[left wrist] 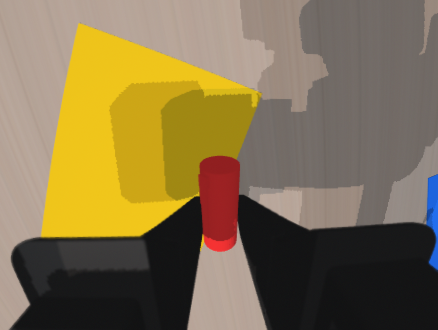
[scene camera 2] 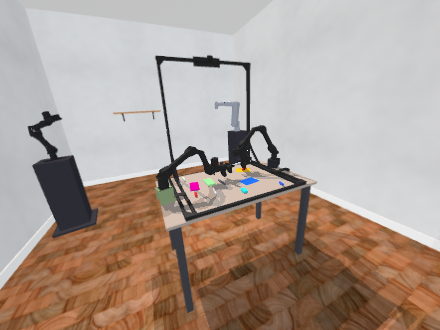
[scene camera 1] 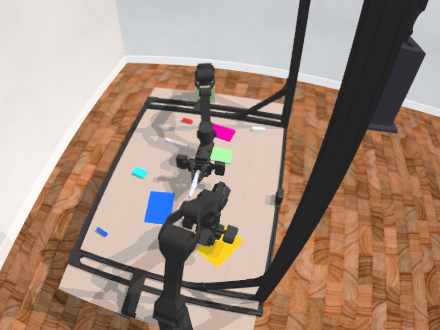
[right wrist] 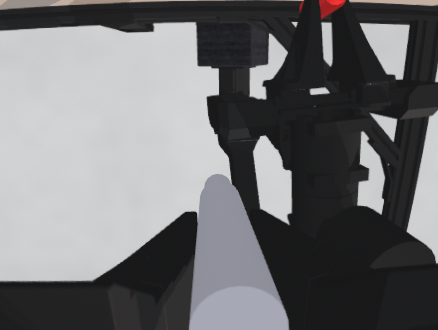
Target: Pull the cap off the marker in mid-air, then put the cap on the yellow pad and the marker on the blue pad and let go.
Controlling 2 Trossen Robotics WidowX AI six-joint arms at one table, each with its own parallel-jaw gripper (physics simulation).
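Seen in the pictures: left gripper, fingertip midpoint: point(left wrist: 219, 203) point(scene camera 2: 244, 169); right gripper, fingertip midpoint: point(scene camera 2: 234, 165) point(scene camera 1: 194, 182) point(right wrist: 223, 223); left arm's base, link origin: point(scene camera 2: 273, 158) point(scene camera 1: 172, 318) point(right wrist: 234, 65); right arm's base, link origin: point(scene camera 2: 163, 187) point(scene camera 1: 205, 82).
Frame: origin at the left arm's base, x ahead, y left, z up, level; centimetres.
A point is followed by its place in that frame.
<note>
My left gripper point(left wrist: 219, 203) @(x 29.5, y -19.2, z -6.7 cm) point(scene camera 2: 244, 167) @(x 29.5, y -19.2, z -6.7 cm) is shut on the red cap point(left wrist: 219, 200) @(x 28.6, y -18.7, z -5.0 cm) point(right wrist: 330, 7) @(x 30.4, y -19.7, z -5.4 cm), which is apart from the marker. It holds the cap in the air by the yellow pad point(left wrist: 100, 65) point(scene camera 1: 219, 256) @(x 21.8, y -21.1, z -8.7 cm) point(scene camera 2: 240, 170); in the left wrist view the cap overlaps the pad's edge. My right gripper point(right wrist: 223, 223) @(x 47.9, y -18.7, z 3.4 cm) point(scene camera 1: 201, 169) is shut on the uncapped white marker point(right wrist: 225, 260) @(x 51.9, y -20.5, z 1.9 cm) point(scene camera 1: 194, 184) @(x 46.2, y -18.3, z 4.7 cm), held tilted in the air over the middle of the table. The blue pad point(scene camera 1: 160, 207) @(x 47.9, y -3.7, z -8.7 cm) point(scene camera 2: 249, 181) @(x 48.7, y -2.5, z -8.7 cm) point(left wrist: 434, 215) @(x 43.0, y -6.4, z -8.7 cm) lies beside the marker's free end as seen in scene camera 1.
A magenta pad point(scene camera 1: 223, 132) @(x 80.5, y -38.6, z -8.0 cm) and a light green pad point(scene camera 1: 222, 155) @(x 67.0, y -34.4, z -8.0 cm) lie near the right arm. A pale stick point(scene camera 1: 176, 142) @(x 79.5, y -16.1, z -7.5 cm), a red block point(scene camera 1: 187, 120) @(x 92.0, y -23.6, z -6.8 cm), a white block point(scene camera 1: 258, 129) @(x 77.5, y -55.0, z -7.0 cm), a cyan block point(scene camera 1: 139, 172) @(x 66.5, y 2.8, z -7.3 cm) and a blue block point(scene camera 1: 101, 232) @(x 40.3, y 22.4, z -6.9 cm) also lie on the table. Black rails edge it.
</note>
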